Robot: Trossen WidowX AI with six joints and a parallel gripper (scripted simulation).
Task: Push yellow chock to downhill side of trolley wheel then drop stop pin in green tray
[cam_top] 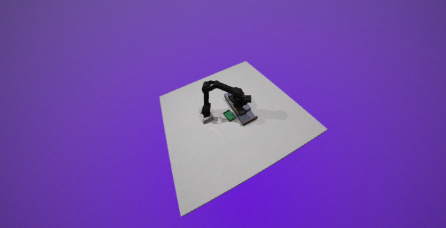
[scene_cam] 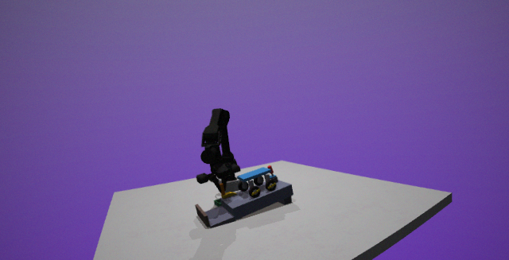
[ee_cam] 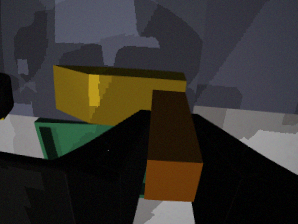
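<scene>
Right now the red-headed stop pin is 24 cm to the left of my gripper tip and 4 cm above it. The rest, counted from my gripper tip: blue trolley 15 cm to the left, 3 cm ahead, 2 cm above; yellow chock 2 cm to the left; brown lip 10 cm to the right, 7 cm ahead, 6 cm below.
</scene>
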